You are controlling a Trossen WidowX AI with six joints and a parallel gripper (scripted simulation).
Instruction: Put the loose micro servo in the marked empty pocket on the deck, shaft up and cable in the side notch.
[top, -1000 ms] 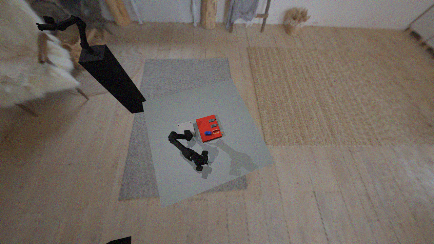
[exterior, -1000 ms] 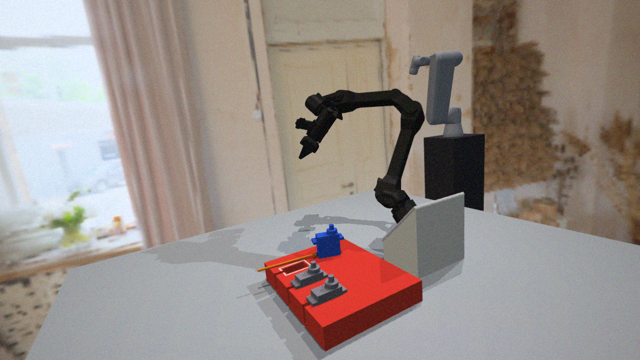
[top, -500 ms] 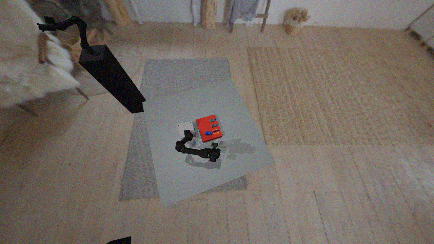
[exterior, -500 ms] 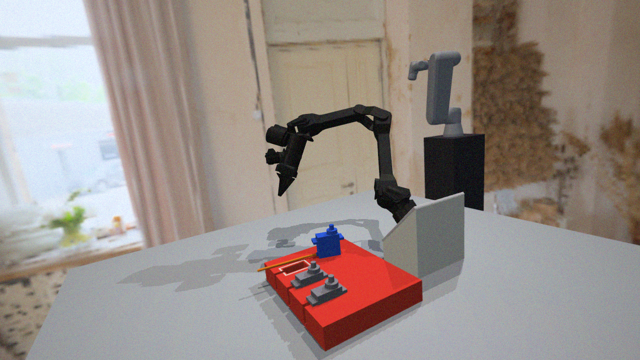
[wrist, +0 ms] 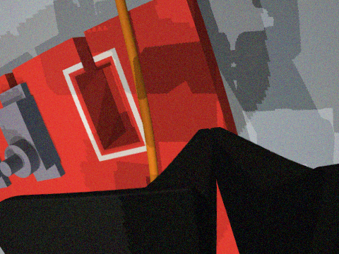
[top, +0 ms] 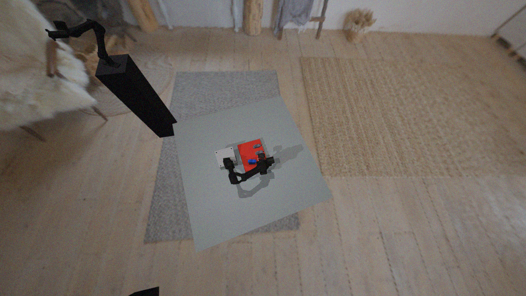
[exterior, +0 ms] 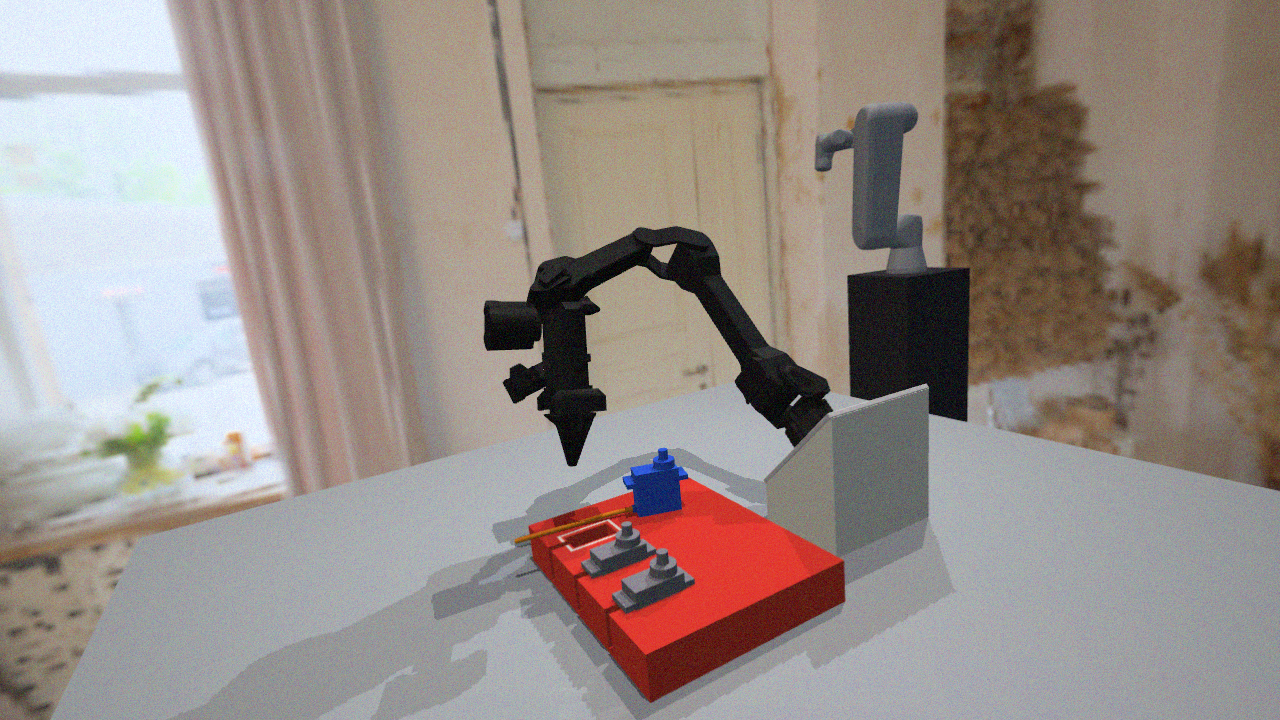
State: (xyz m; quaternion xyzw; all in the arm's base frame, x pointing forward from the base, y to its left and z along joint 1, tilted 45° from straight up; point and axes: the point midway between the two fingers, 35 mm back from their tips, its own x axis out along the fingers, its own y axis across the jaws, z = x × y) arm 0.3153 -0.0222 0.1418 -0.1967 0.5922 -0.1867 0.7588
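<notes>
My gripper tip is 14 cm to the right of the red deck, 11 cm past it and 8 cm above it.
</notes>
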